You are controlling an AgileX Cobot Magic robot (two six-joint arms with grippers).
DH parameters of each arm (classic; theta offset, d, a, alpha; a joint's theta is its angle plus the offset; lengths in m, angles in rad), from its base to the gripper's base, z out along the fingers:
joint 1: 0 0.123 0 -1.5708
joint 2: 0.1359 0 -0.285 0
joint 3: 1.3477 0 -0.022 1.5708
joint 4: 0 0.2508 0 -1.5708
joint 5: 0 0 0.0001 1.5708
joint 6: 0 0.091 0 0
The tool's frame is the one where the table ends.
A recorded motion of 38 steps. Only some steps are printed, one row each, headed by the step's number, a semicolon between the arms.
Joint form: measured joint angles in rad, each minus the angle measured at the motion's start. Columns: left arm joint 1, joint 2, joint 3, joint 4, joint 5, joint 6; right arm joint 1, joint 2, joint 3, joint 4, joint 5, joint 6.
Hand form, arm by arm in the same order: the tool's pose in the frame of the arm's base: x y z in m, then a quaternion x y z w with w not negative. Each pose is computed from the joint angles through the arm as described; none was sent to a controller.
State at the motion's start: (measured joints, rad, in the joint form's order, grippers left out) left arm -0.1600 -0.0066 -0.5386 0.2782 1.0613 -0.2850; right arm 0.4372 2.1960 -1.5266 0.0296 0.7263 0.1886
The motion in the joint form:
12: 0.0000 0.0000 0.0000 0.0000 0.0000 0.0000; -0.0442 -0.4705 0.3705 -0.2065 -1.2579 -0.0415
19: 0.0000 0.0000 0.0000 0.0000 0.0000 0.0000; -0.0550 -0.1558 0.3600 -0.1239 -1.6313 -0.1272
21: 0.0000 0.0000 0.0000 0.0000 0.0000 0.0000; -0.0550 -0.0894 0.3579 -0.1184 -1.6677 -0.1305
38: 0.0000 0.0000 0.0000 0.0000 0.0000 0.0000; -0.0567 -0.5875 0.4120 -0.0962 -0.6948 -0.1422
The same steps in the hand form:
12: -0.0088 0.0235 0.2903 -0.06054 0.83110 0.01687 0.55255; 0.3707 0.1624 0.3030 -0.16851 0.67113 0.16908 0.70185
19: -0.0088 0.0235 0.2903 -0.06054 0.83110 0.01687 0.55255; 0.4104 0.1722 0.2058 -0.15237 0.64719 0.16708 0.72802
21: -0.0088 0.0235 0.2903 -0.06054 0.83110 0.01687 0.55255; 0.4148 0.1738 0.1800 -0.15223 0.65772 0.16588 0.71883
38: -0.0088 0.0235 0.2903 -0.06054 0.83110 0.01687 0.55255; 0.3442 0.1375 0.2860 -0.16738 0.82711 0.09527 0.52801

